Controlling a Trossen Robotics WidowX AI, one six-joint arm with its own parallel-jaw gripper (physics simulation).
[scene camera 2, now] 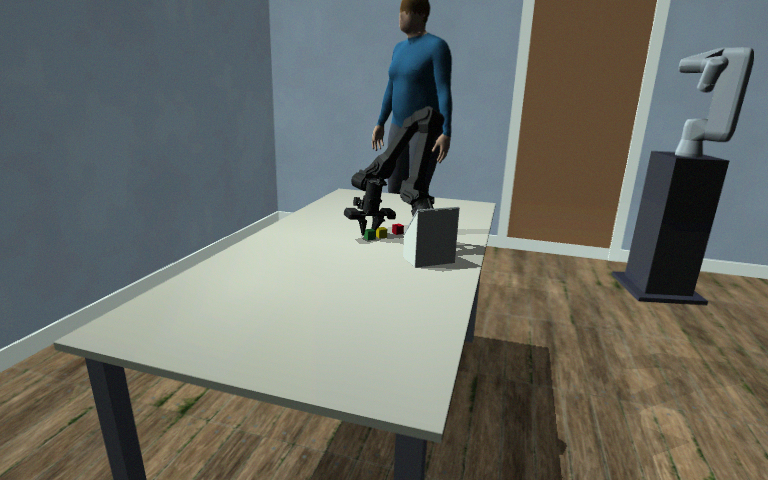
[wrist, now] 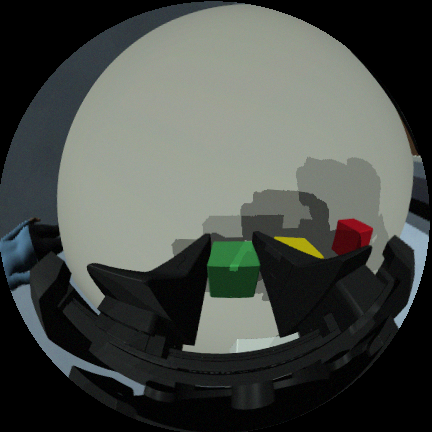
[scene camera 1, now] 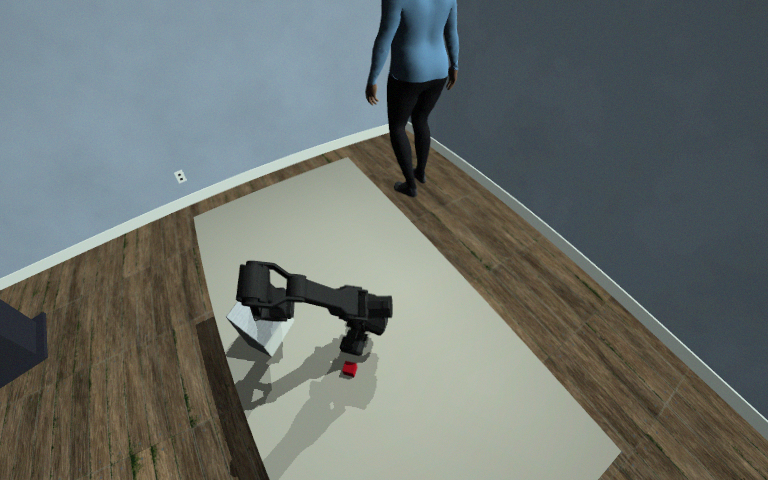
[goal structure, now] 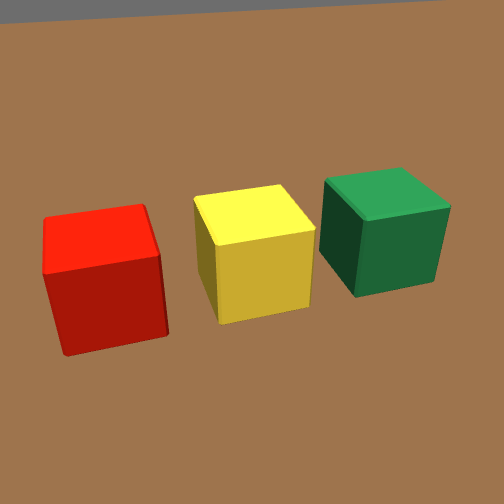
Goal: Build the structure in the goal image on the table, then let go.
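Seen in the pictures: gripper, between the fingertips: (scene camera 2: 367,235) (wrist: 231,237) (scene camera 1: 364,333); arm's base, origin of its link: (scene camera 2: 426,219).
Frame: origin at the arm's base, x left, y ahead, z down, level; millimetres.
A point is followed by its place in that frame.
My gripper (wrist: 231,237) {x -207, y 210, z 132 mm} (scene camera 2: 368,234) {x -207, y 210, z 132 mm} is shut on a green cube (wrist: 233,270) {x -200, y 203, z 104 mm} (scene camera 2: 369,234) {x -170, y 197, z 115 mm}, with one finger at each side of it. The green cube is at or very near the table top; a gap below it is too small to tell. A yellow cube (wrist: 298,245) {x -232, y 164, z 120 mm} (scene camera 2: 381,232) {x -199, y 156, z 114 mm} is right beside the green one, partly hidden behind a finger in the wrist view. A red cube (wrist: 351,236) {x -268, y 118, z 112 mm} (scene camera 2: 398,229) {x -252, y 97, z 116 mm} (scene camera 1: 349,369) {x -276, y 95, z 104 mm} stands apart, on the far side of the yellow cube from the green one. The green and yellow cubes are hidden under the arm in scene camera 1.
A pale panel-like block (scene camera 2: 436,236) {x 38, y -32, z 41 mm} (scene camera 1: 266,337) {x -65, y -36, z 48 mm}, with a slanted face, stands on the table (scene camera 2: 254,316) {x 434, y 405, z 137 mm} (scene camera 1: 481,396) {x -590, y 312, z 136 mm} near the arm's base and the table's edge. A person (scene camera 2: 420,73) (scene camera 1: 420,50) stands beyond the table.
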